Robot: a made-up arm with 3 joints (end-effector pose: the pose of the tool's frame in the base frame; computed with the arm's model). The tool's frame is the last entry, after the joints. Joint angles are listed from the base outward.
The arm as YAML. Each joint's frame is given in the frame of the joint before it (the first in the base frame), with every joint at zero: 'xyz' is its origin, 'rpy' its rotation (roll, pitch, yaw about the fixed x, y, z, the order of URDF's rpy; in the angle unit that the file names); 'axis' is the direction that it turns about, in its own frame. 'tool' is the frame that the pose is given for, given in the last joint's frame.
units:
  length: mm
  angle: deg
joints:
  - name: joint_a
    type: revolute
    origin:
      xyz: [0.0, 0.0, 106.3]
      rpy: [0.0, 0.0, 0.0]
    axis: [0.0, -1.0, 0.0]
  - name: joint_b
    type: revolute
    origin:
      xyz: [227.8, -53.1, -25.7]
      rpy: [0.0, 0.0, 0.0]
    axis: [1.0, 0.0, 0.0]
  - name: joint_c
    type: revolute
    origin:
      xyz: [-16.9, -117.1, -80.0]
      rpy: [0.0, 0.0, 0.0]
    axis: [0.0, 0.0, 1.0]
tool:
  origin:
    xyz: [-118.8, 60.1, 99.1]
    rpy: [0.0, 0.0, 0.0]
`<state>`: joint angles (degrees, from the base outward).
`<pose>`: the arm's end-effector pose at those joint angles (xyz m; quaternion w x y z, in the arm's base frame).
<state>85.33 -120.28 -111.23</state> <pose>0.0362 -0.0224 0.4143 0.2783 0.0817 0.7168 0.6341</pose>
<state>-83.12 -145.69 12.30</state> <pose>0.0155 0.0268 0.0255 0.1515 -0.6899 0.2711 0.6539</pose>
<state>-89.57 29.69 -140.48</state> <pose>-0.0501 -0.1389 -0.2349 0.0621 -0.5794 0.4013 -0.7067</pose>
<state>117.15 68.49 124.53</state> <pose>0.1184 -0.1622 0.4241 0.2244 0.4878 0.5880 -0.6050</pose>
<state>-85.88 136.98 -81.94</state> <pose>-0.0152 -0.0727 -0.1492 0.2129 -0.3505 -0.6352 0.6545</pose>
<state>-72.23 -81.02 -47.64</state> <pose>0.0213 -0.0325 -0.0709 0.7165 -0.6610 0.1980 0.1022</pose>
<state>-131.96 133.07 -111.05</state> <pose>-0.2510 -0.0481 -0.0845 0.5990 0.0885 -0.5137 0.6079</pose>
